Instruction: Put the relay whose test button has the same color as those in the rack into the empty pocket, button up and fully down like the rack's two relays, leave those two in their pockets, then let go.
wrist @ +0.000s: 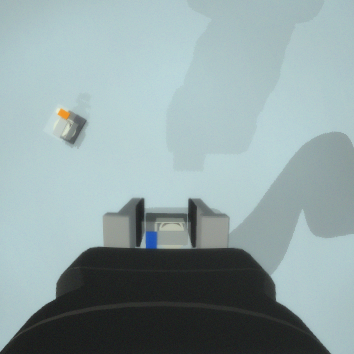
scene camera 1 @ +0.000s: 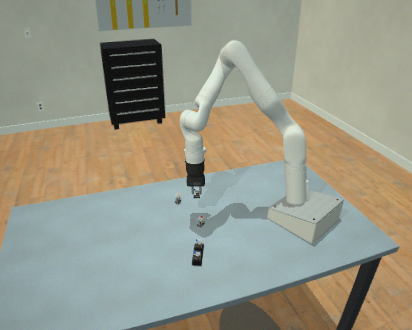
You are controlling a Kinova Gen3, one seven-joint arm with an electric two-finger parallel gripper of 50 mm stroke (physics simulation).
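Note:
Through the wrist view I can see my own gripper (wrist: 165, 214), and the same view also shows me an orange-button relay (wrist: 63, 124).

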